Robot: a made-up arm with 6 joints.
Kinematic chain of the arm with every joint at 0, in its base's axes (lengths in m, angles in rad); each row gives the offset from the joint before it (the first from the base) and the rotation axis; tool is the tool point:
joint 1: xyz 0 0 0.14 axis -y
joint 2: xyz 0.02 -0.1 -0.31 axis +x
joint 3: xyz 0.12 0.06 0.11 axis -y
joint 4: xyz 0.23 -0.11 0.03 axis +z
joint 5: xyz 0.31 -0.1 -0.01 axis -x
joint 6: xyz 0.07 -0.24 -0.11 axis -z
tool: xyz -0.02 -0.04 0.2
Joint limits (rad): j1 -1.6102..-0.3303 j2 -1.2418..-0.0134 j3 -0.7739..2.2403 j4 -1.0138..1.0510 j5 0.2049..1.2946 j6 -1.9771..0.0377
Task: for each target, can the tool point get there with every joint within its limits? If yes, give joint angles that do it. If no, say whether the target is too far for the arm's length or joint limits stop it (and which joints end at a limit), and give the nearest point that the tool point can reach.
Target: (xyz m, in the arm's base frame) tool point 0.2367 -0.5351 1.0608
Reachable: no: joint limits stop it (at a limit: joint 1, joint 2, joint 5) | nearest point 0.1753 -0.3578 0.6416 | short by 0.459 m
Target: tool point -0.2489 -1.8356 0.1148
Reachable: no: too far | nearest point -0.1722 -0.6864 0.1226 | short by 1.152 m
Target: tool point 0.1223 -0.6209 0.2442
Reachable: yes | joints -0.8881 -0.1215 1.4184 -0.7845 0.2904 -0.8707
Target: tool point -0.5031 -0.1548 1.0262
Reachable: no: joint limits stop it (at a limit: joint 3, joint 5) | nearest point -0.2745 -0.1387 0.6235 | short by 0.463 m
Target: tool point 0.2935 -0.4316 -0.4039
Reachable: yes | joints -1.2851 -0.3983 -0.2490 -0.7565 0.9028 -1.7284
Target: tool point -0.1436 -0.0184 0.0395
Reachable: no: joint limits stop it (at a limit: joint 1, joint 2, joint 3, joint 4, joint 6) | nearest point -0.2571 -0.0580 0.3667 | short by 0.349 m
